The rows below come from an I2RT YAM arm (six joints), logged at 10 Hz.
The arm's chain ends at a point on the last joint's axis. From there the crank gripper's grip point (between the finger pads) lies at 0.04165 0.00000 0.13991 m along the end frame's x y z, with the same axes.
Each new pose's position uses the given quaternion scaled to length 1; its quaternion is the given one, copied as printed.
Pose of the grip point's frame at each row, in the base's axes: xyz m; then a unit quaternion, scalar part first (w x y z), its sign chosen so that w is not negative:
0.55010, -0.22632, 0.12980, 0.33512, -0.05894, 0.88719, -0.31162
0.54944, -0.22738, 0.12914, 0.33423, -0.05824, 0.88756, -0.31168
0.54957, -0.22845, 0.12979, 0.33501, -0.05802, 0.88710, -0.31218
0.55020, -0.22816, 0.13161, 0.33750, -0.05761, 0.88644, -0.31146
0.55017, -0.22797, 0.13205, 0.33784, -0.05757, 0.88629, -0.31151
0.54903, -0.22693, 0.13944, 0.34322, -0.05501, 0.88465, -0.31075
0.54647, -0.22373, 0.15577, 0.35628, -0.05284, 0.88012, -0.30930
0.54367, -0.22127, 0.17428, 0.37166, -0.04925, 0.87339, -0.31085
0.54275, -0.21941, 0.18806, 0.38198, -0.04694, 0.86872, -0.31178
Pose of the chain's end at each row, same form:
0.49377, -0.14143, 0.23435, 0.33512, -0.05894, 0.88719, -0.31162
0.49342, -0.14244, 0.23381, 0.33423, -0.05824, 0.88756, -0.31168
0.49336, -0.14340, 0.23427, 0.33501, -0.05802, 0.88710, -0.31218
0.49335, -0.14334, 0.23593, 0.33750, -0.05761, 0.88644, -0.31146
0.49323, -0.14314, 0.23632, 0.33784, -0.05757, 0.88629, -0.31151
0.49087, -0.14235, 0.24323, 0.34322, -0.05501, 0.88465, -0.31075
0.48500, -0.13977, 0.25815, 0.35628, -0.05284, 0.88012, -0.30930
0.47850, -0.13722, 0.27426, 0.37166, -0.04925, 0.87339, -0.31085
0.47511, -0.13532, 0.28636, 0.38198, -0.04694, 0.86872, -0.31178

